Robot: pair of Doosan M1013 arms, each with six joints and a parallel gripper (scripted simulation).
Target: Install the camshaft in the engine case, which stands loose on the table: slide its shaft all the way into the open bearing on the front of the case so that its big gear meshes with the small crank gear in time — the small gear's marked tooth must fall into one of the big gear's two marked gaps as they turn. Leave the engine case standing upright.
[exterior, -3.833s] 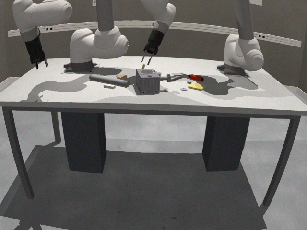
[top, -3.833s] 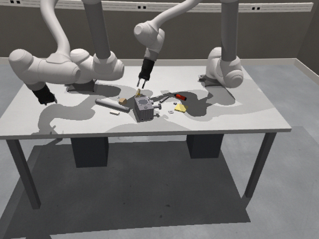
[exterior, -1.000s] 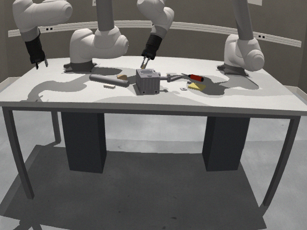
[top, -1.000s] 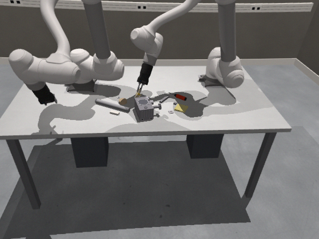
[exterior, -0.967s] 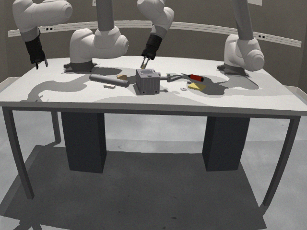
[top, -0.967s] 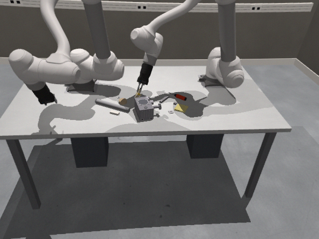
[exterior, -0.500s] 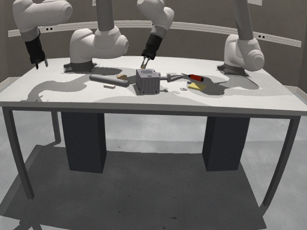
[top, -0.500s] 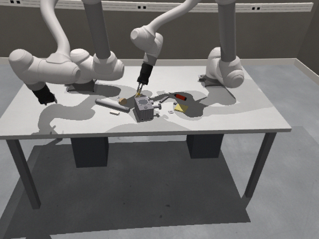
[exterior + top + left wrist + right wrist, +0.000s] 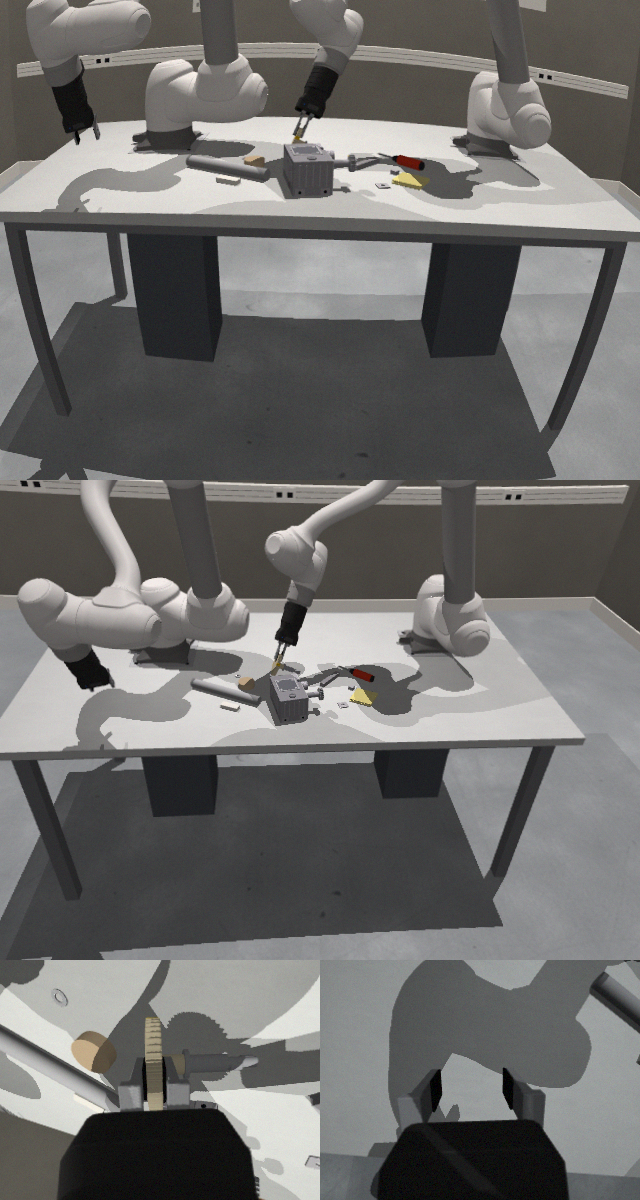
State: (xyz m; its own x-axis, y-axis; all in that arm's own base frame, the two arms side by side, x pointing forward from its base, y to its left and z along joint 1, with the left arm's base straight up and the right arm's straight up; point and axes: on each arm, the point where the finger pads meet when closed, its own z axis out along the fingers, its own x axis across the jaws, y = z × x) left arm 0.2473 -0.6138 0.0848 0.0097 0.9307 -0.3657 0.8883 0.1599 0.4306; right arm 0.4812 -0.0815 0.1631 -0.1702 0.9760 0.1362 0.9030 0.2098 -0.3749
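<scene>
The small crank gear lies 22 cm ahead of my left hand, 12 cm to the left of it and 2 cm below it. The rest, counted from my left hand: tan block (6 cm ahead, 12 cm to the right, 7 cm below); grey bar (4 cm ahead, 18 cm to the left, 8 cm below); white block (18 cm ahead, 18 cm to the right, 8 cm below).
</scene>
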